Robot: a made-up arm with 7 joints.
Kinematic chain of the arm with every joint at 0, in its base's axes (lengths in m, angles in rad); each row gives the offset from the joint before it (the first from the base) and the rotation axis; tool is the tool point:
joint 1: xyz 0 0 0.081 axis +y
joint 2: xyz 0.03 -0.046 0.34 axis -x
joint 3: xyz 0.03 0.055 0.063 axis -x
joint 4: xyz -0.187 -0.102 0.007 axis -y
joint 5: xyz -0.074 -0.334 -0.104 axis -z
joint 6: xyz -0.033 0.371 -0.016 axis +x
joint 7: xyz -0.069 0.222 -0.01 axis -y
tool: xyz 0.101 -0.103 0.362
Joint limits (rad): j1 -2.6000..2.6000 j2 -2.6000..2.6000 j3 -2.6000..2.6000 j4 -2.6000..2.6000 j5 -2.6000..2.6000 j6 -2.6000..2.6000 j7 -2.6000..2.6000
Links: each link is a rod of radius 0.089 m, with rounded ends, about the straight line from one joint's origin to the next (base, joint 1, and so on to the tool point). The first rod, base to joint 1, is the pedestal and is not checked.
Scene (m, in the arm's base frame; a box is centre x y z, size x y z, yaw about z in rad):
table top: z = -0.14
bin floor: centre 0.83 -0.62 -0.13 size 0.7 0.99 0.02 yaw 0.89
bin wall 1: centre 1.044 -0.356 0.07 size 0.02 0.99 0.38 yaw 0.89
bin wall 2: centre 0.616 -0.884 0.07 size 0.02 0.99 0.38 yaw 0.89
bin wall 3: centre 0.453 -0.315 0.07 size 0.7 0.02 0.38 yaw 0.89
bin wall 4: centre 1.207 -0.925 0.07 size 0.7 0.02 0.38 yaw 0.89
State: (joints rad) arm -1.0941 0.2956 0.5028 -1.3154 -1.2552 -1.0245 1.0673
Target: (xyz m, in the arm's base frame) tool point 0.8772 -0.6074 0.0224
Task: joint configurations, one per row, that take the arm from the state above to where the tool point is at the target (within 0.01 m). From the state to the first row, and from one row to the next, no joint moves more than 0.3 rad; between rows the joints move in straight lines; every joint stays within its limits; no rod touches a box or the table.
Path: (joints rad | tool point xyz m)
1: -0.8056 0.2247 0.4273 -1.4989 -1.2586 -0.9783 1.0321 | -1.1751 0.0523 0.8531
2: -0.5171 0.1539 0.3519 -1.6824 -1.2620 -0.9321 0.9969 | -0.7632 -0.0847 1.2402
3: -0.2285 0.0830 0.2764 -1.8659 -1.2653 -0.8858 0.9616 | -0.2299 -0.2336 1.3997
4: 0.0600 0.0121 0.2010 -2.0495 -1.2687 -0.8396 0.9264 | 0.3041 -0.3770 1.2989
5: 0.3485 -0.0588 0.1255 -2.2330 -1.2721 -0.7934 0.8912 | 0.7165 -0.4970 0.9704
6: 0.6370 -0.1296 0.0501 -2.4165 -1.2755 -0.7472 0.8560 | 0.9179 -0.5777 0.5044
7: 0.9255 -0.2005 -0.0254 -2.6000 -1.2789 -0.7009 0.8207 | 0.8772 -0.6074 0.0224

